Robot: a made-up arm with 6 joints. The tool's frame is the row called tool.
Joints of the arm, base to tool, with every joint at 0 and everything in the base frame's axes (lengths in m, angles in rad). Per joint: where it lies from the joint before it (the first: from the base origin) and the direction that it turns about. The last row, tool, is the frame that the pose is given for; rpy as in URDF.
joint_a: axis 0 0 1 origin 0.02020 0.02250 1.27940
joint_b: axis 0 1 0 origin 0.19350 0.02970 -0.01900
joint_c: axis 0 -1 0 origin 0.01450 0.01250 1.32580
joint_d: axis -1 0 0 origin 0.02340 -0.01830 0.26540
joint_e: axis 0 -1 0 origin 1.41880 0.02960 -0.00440
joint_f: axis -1 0 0 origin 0.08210 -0.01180 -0.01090
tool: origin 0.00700 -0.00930 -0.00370 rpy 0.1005 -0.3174 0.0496
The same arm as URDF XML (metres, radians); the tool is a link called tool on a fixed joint. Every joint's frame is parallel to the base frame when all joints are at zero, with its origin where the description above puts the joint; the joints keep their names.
<robot name="arm">
  <joint name="tool_joint" type="fixed">
    <parent link="link6"/>
    <child link="tool"/>
    <origin xyz="0.007 -0.0093 -0.0037" rpy="0.1005 -0.3174 0.0496"/>
  </joint>
  <joint name="joint_f" type="continuous">
    <parent link="link5"/>
    <child link="link6"/>
    <origin xyz="0.0821 -0.0118 -0.0109"/>
    <axis xyz="-1 0 0"/>
  </joint>
  <joint name="joint_e" type="continuous">
    <parent link="link4"/>
    <child link="link5"/>
    <origin xyz="1.4188 0.0296 -0.0044"/>
    <axis xyz="0 -1 0"/>
  </joint>
  <joint name="joint_d" type="continuous">
    <parent link="link3"/>
    <child link="link4"/>
    <origin xyz="0.0234 -0.0183 0.2654"/>
    <axis xyz="-1 0 0"/>
  </joint>
  <joint name="joint_c" type="continuous">
    <parent link="link2"/>
    <child link="link3"/>
    <origin xyz="0.0145 0.0125 1.3258"/>
    <axis xyz="0 -1 0"/>
  </joint>
  <joint name="joint_b" type="continuous">
    <parent link="link1"/>
    <child link="link2"/>
    <origin xyz="0.1935 0.0297 -0.019"/>
    <axis xyz="0 1 0"/>
  </joint>
  <joint name="joint_a" type="continuous">
    <parent link="base"/>
    <child link="link1"/>
    <origin xyz="0.0202 0.0225 1.2794"/>
    <axis xyz="0 0 1"/>
  </joint>
  <link name="base"/>
  <link name="link1"/>
  <link name="link2"/>
  <link name="link3"/>
  <link name="link4"/>
  <link name="link5"/>
  <link name="link6"/>
  <link name="tool"/>
</robot>

